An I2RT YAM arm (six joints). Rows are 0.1 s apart.
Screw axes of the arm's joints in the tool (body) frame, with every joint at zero. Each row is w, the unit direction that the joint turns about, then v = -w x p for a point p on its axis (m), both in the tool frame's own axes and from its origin. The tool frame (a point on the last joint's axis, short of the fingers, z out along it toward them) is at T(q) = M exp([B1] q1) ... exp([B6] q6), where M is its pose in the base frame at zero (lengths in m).
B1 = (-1, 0, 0, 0, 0.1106, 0)
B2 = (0, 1, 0, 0.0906, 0, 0.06)
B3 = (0, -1, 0, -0.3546, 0, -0.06)
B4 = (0, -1, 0, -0.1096, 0, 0)
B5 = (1, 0, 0, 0, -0.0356, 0)
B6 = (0, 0, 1, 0, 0, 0)
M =
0 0 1 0.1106
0 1 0 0
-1 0 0 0.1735
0 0 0 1
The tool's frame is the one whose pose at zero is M.
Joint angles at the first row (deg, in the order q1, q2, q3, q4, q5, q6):
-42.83, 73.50, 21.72, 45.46, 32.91, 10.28
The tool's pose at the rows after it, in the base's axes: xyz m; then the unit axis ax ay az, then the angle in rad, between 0 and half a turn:
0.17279 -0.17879 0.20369 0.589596 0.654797 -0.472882 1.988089
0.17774 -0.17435 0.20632 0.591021 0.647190 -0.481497 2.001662
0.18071 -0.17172 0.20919 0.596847 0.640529 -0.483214 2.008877
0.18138 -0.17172 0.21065 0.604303 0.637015 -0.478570 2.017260
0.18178 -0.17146 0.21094 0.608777 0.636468 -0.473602 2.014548
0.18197 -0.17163 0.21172 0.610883 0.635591 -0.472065 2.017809
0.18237 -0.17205 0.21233 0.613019 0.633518 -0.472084 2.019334
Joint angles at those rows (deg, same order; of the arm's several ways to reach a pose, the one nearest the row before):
-41.06, 73.21, 22.71, 43.98, 36.78, 9.90
-39.18, 73.05, 23.37, 43.01, 39.95, 9.78
-38.06, 72.65, 24.10, 41.47, 41.93, 10.49
-37.90, 72.29, 24.76, 39.43, 42.52, 11.76
-37.81, 72.16, 24.94, 38.75, 42.46, 12.62
-37.80, 72.01, 25.22, 37.95, 42.59, 13.01
-37.79, 72.07, 25.47, 37.64, 42.82, 13.26

